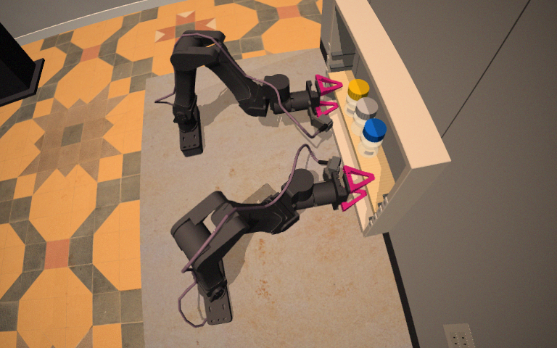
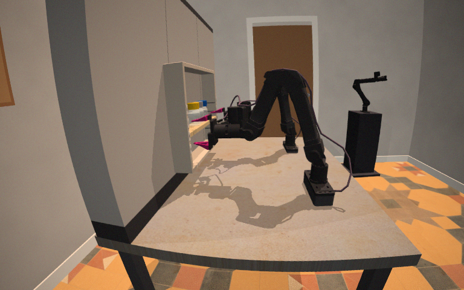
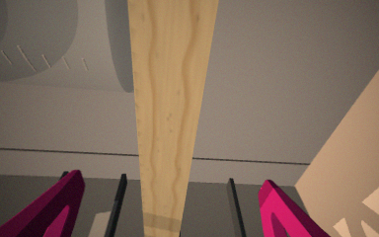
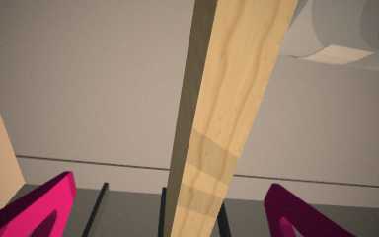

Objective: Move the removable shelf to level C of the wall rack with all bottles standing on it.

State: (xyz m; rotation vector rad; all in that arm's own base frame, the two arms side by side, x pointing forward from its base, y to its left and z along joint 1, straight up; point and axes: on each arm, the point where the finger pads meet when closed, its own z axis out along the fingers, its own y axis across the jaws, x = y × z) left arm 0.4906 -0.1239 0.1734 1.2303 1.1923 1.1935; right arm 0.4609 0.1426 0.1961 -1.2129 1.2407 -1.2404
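The blue-capped bottle lies 9 cm to the left of my right hand, 6 cm above it and 3 cm ahead of it. Also, from my right hand: grey-capped bottle 16 cm to the left, 6 cm above, 4 cm ahead; wooden shelf 15 cm to the left, 4 cm ahead, 1 cm above; wall rack 15 cm to the left, 7 cm above, 4 cm ahead.
My left gripper is now 2 cm short of the yellow-capped bottle, 8 cm to the left of it and 6 cm below it. Round my left hand: grey-capped bottle (2 cm ahead, 14 cm to the right, 6 cm above); wooden shelf (2 cm ahead, 15 cm to the right, 1 cm above); wall rack (2 cm ahead, 15 cm to the right, 7 cm above).
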